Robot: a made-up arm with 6 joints. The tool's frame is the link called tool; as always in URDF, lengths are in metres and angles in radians.
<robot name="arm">
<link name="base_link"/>
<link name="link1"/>
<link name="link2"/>
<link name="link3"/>
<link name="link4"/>
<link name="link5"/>
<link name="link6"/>
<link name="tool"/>
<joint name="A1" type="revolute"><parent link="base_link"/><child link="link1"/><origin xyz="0 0 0.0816" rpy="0 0 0"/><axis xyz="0 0 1"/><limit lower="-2.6" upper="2.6"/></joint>
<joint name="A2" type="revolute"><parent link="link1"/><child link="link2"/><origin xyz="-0.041 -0.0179 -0.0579" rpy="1.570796 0 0"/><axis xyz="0 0 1"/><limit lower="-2.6" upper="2.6"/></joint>
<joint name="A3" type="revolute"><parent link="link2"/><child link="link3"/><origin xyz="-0.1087 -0.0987 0.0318" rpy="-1.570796 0 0"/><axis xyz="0 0 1"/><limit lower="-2.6" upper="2.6"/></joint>
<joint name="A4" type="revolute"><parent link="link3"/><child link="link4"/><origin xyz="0.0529 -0.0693 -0.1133" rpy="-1.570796 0 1.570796"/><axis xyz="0 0 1"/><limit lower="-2.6" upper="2.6"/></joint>
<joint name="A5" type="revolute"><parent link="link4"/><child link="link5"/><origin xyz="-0.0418 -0.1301 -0.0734" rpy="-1.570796 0 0"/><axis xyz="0 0 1"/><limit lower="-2.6" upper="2.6"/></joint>
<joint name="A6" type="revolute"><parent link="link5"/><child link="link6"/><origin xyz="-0.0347 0.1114 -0.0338" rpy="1.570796 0 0"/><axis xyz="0 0 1"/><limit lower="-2.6" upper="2.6"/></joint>
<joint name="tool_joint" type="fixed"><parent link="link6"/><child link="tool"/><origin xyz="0.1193 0.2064 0.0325" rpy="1.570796 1.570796 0"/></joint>
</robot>
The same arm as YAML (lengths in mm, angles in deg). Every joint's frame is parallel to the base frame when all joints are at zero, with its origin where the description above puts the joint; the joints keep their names.
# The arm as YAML. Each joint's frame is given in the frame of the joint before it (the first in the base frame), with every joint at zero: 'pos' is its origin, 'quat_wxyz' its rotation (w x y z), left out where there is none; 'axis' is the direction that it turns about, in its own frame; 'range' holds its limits. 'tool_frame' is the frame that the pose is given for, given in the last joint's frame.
length_unit: mm
angle_unit: deg
joints:
  - joint: A1
    pos: [0.0, 0.0, 81.6]
    axis: "+z"
    range: [-148.97, 148.97]
  - joint: A2
    pos: [-41.0, -17.9, -57.9]
    axis: "-y"
    range: [-148.97, 148.97]
  - joint: A3
    pos: [-108.7, -31.8, -98.7]
    axis: "+z"
    range: [-148.97, 148.97]
  - joint: A4
    pos: [52.9, -69.3, -113.3]
    axis: "-x"
    range: [-148.97, 148.97]
  - joint: A5
    pos: [73.4, -41.8, 130.1]
    axis: "-z"
    range: [-148.97, 148.97]
  - joint: A6
    pos: [111.4, -34.7, 33.8]
    axis: "-x"
    range: [-148.97, 148.97]
tool_frame:
  pos: [-32.5, 119.3, -206.4]
  quat_wxyz: [1.0, 0.0, 0.0, 0.0]

